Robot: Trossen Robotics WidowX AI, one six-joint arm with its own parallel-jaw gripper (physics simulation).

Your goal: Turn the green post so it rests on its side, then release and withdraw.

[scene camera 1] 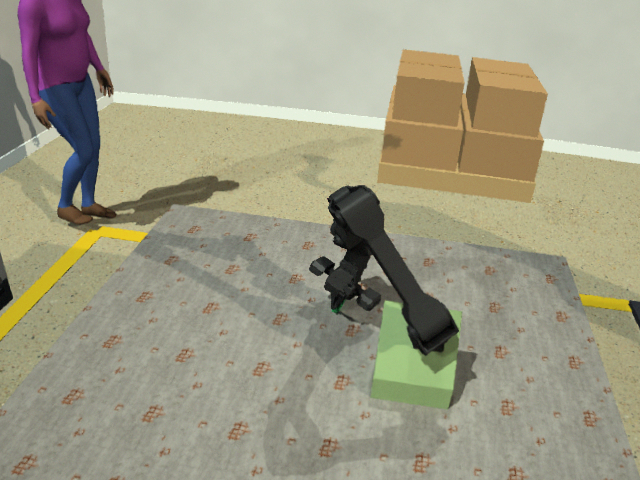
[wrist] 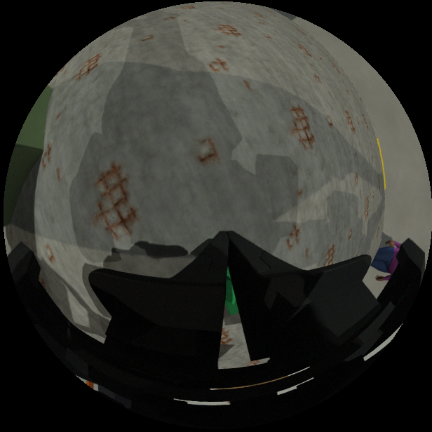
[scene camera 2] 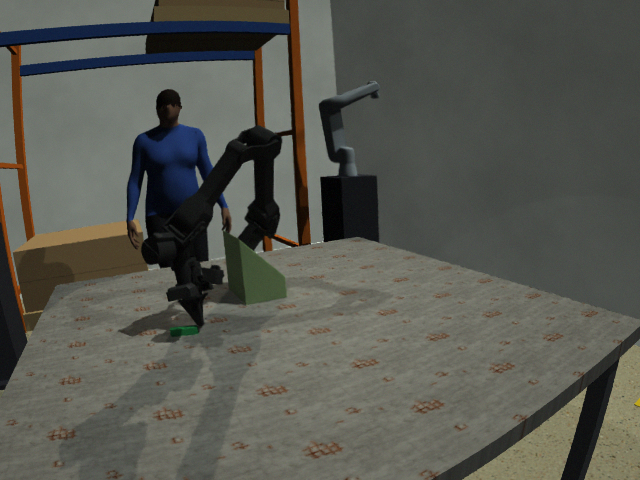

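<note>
The green post (scene camera 2: 184, 331) lies on its side on the patterned table top (scene camera 1: 129, 382) (scene camera 2: 372, 330). One end is close beside the fingertips in scene camera 2; whether they touch it I cannot tell. Small bits of the post show under the fingers in scene camera 1 (scene camera 1: 336, 310) and through the gap behind the fingertips in the wrist view (wrist: 231, 295); the rest of it is hidden there. My gripper (scene camera 1: 334, 305) (scene camera 2: 200, 324) (wrist: 225, 237) is shut and empty, pointing down with its tips low, near the table top.
A light green wedge block (scene camera 1: 392, 356) (scene camera 2: 253, 276) (wrist: 34, 122) stands near the arm's base, to the right of the gripper in both scene views. The arm passes above it. Cardboard boxes (scene camera 1: 426, 100), people and another robot arm (scene camera 2: 333, 126) are beyond the table.
</note>
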